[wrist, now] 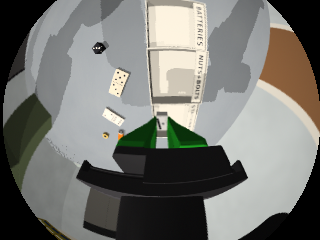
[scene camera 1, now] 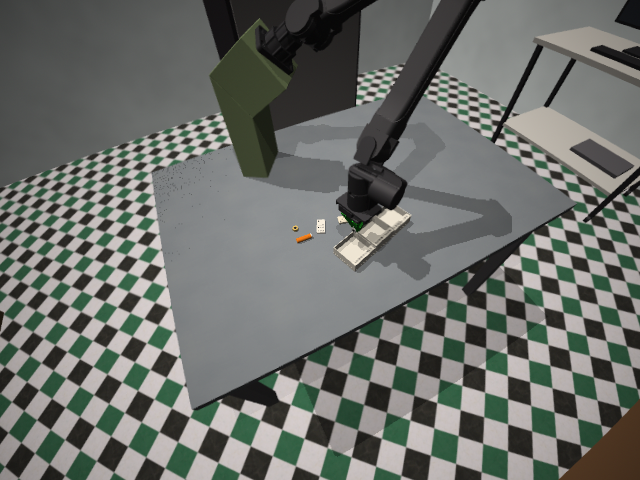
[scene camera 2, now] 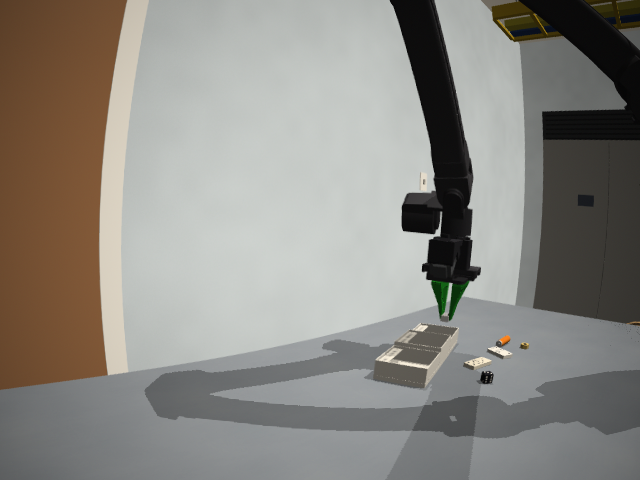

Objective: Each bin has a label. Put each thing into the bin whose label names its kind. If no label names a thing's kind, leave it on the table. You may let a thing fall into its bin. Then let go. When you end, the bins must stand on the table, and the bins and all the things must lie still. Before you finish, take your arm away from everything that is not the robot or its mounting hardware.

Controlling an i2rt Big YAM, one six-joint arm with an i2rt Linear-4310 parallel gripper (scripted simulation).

Observation:
In view: the gripper (scene camera 2: 445,319) and a bin row (scene camera 2: 411,355).
The bin row is seen too in scene camera 1 (scene camera 1: 354,250). The gripper also shows in the wrist view (wrist: 162,119) and in scene camera 1 (scene camera 1: 356,229).

